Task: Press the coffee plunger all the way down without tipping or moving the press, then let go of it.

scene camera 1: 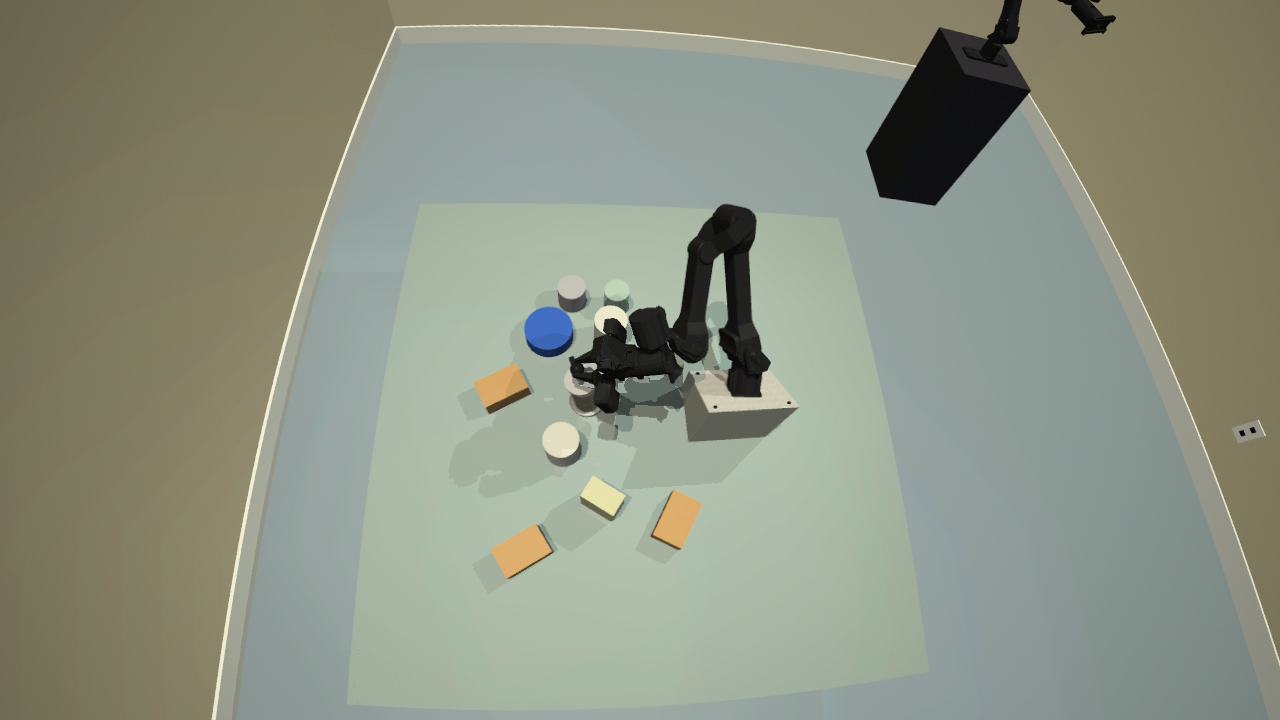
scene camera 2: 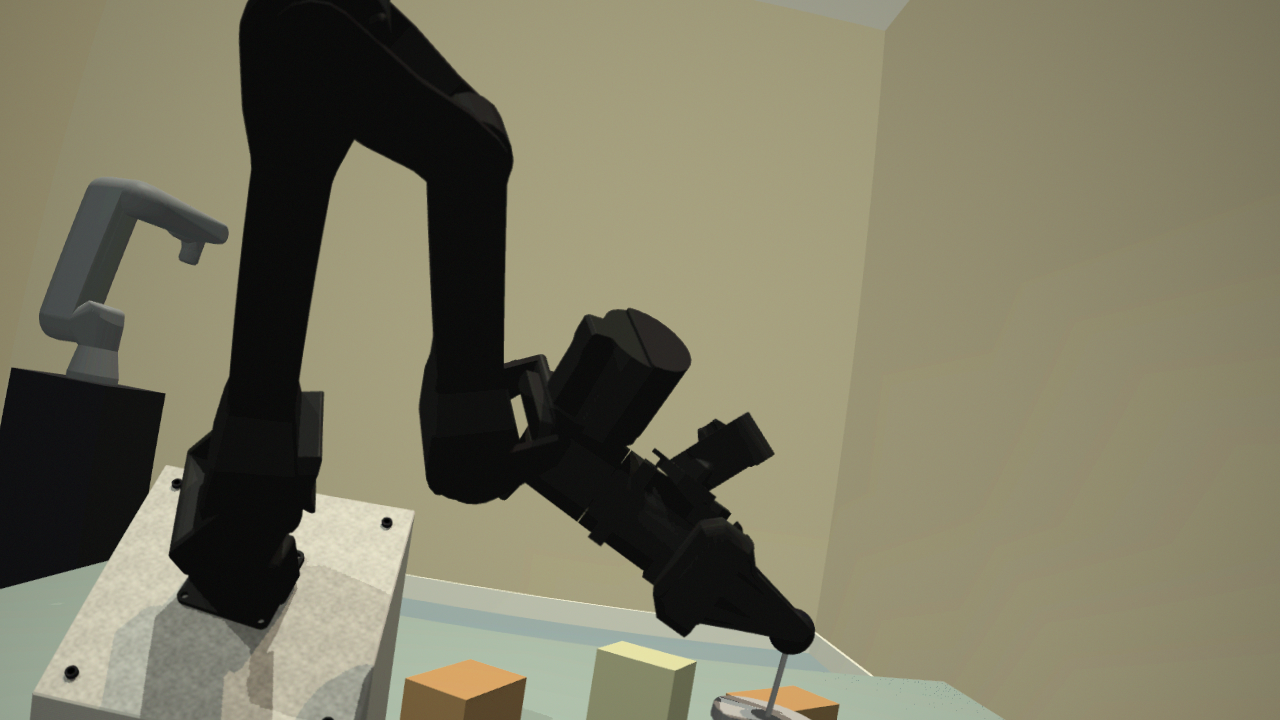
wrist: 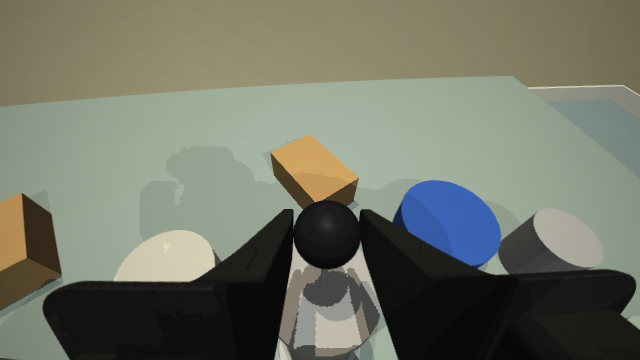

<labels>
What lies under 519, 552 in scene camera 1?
An orange block.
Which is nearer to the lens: the coffee press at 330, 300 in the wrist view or the blue cylinder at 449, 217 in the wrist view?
The coffee press.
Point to an orange block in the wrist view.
At 310, 173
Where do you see a cream cylinder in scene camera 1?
561, 441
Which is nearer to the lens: the coffee press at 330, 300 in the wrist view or the cream cylinder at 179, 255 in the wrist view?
The coffee press.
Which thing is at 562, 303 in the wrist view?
My gripper.
</labels>
